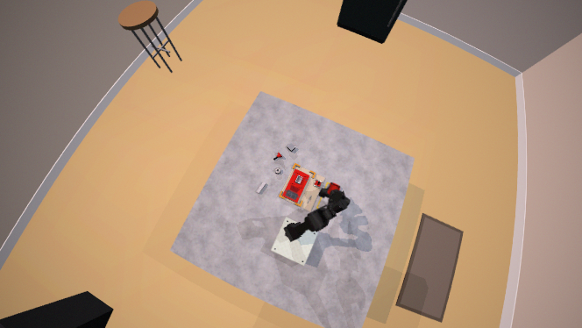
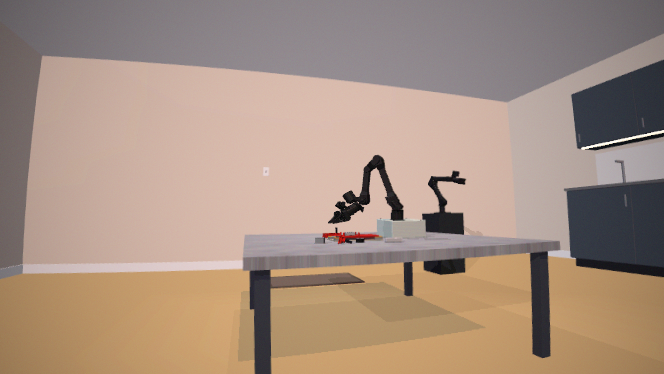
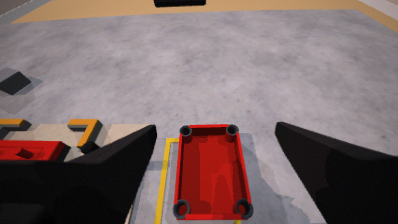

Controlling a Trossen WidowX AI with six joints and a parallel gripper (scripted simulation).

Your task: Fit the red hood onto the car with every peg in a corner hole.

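The red hood lies 8 cm below my gripper tip and 1 cm behind it. The rest, counted from my gripper tip: beige jig plate 21 cm to the left, 7 cm below, 5 cm behind.
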